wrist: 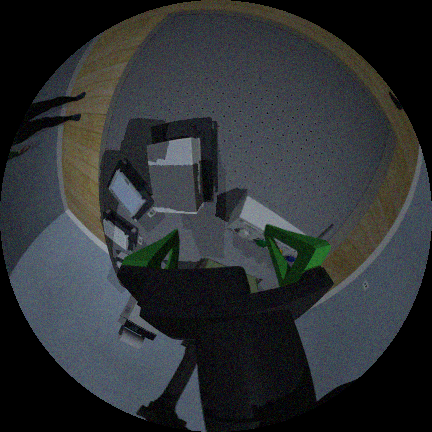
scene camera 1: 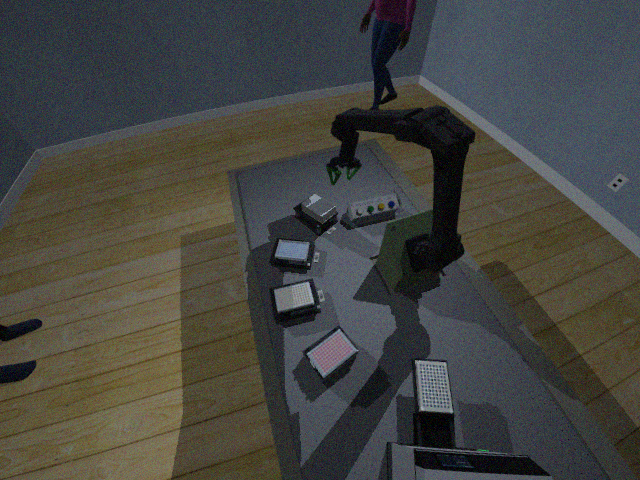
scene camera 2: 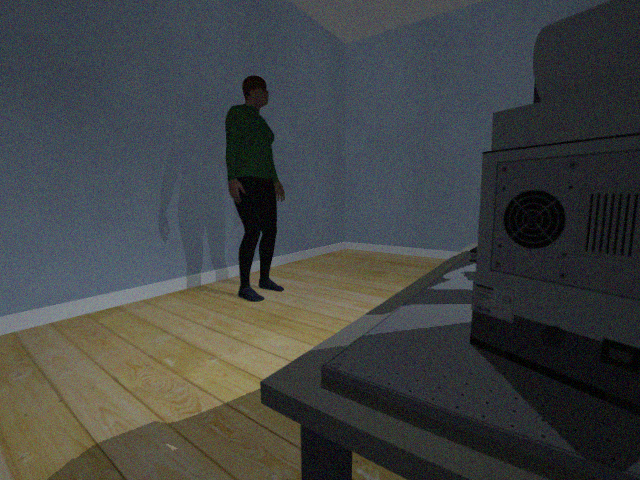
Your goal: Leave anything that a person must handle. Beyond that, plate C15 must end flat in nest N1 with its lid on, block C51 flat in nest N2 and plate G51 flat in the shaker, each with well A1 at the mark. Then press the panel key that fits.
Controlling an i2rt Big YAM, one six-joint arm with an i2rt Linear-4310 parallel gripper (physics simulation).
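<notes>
My gripper (scene camera 1: pixel 343 174) (wrist: pixel 222 231) is open and empty, raised above the far part of the table. In front of it, a plate or block with a plain pale top (scene camera 1: pixel 318 207) (wrist: pixel 175 185) sits on a dark base, partly in shadow. A bluish-white plate (scene camera 1: pixel 292 250) (wrist: pixel 128 193) sits on the neighbouring dark base. A white plate (scene camera 1: pixel 294 297) (wrist: pixel 118 233) sits on another. A pink plate (scene camera 1: pixel 331 352) stands turned at an angle nearer scene camera 1. A white well plate (scene camera 1: pixel 433 386) rests on a black tray. The key panel (scene camera 1: pixel 373 207) (wrist: pixel 270 215) has white, green, yellow and blue keys. Labels and A1 marks are unreadable.
A large grey instrument (scene camera 1: pixel 465 465) (scene camera 2: pixel 558 268) stands beyond the black tray. The arm stands on a green mount (scene camera 1: pixel 392 253). A person in pink (scene camera 1: pixel 391 15) walks beyond the table; a person in green (scene camera 2: pixel 250 144) stands near the wall.
</notes>
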